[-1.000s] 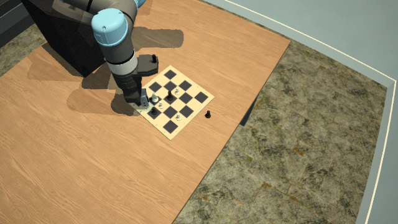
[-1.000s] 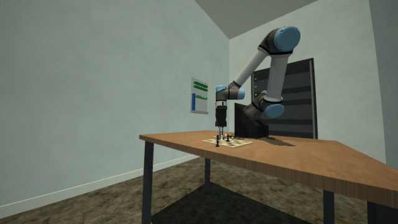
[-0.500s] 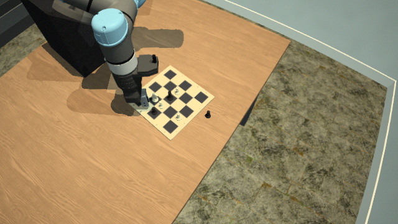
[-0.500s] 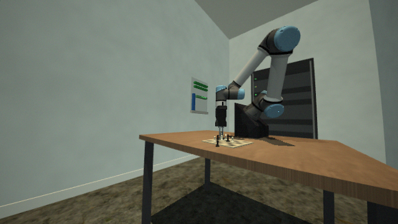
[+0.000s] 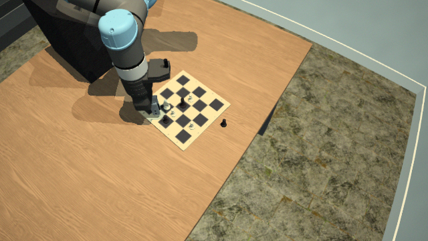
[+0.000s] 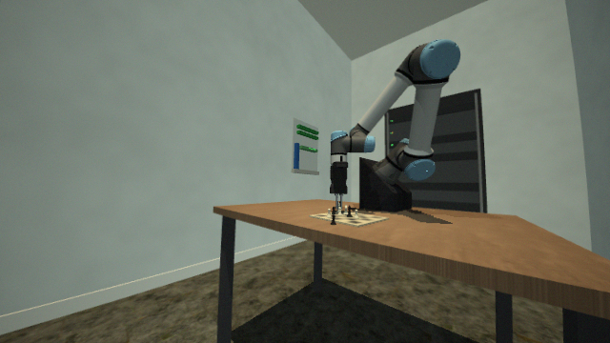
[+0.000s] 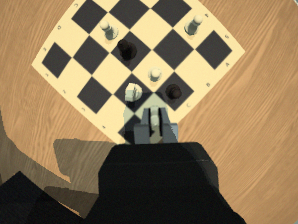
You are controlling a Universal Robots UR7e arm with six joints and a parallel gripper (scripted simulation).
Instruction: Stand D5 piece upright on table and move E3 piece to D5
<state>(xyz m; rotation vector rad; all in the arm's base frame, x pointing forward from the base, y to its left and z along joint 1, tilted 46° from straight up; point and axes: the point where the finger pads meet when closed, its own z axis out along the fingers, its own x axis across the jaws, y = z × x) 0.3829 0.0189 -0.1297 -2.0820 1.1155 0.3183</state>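
My gripper is now 50 mm short of the chessboard, 70 mm to the right of it and 40 mm above it.
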